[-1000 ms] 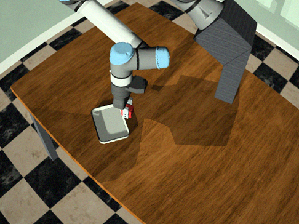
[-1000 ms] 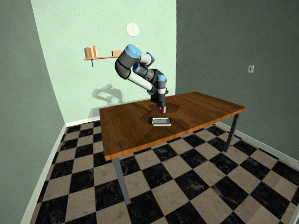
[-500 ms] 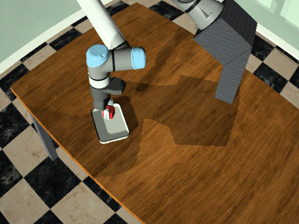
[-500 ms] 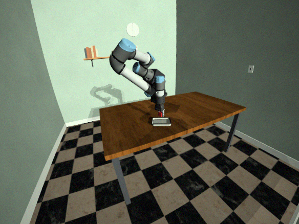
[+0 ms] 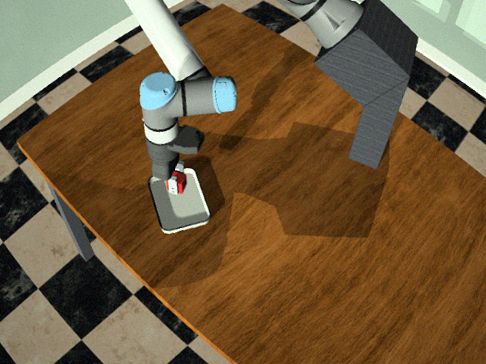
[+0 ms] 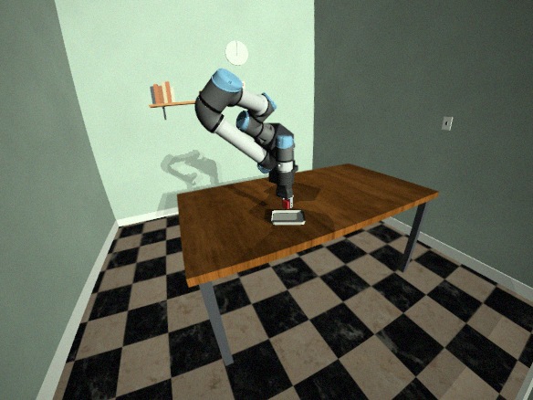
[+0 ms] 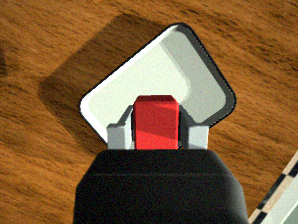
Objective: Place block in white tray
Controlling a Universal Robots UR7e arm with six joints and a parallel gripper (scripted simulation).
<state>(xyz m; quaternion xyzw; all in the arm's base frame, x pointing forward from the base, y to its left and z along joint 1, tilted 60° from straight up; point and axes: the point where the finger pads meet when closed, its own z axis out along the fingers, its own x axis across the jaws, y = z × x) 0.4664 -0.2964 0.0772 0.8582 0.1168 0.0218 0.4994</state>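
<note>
My gripper is now 7 cm above the white tray. Round my hand: red block right at my hand.
</note>
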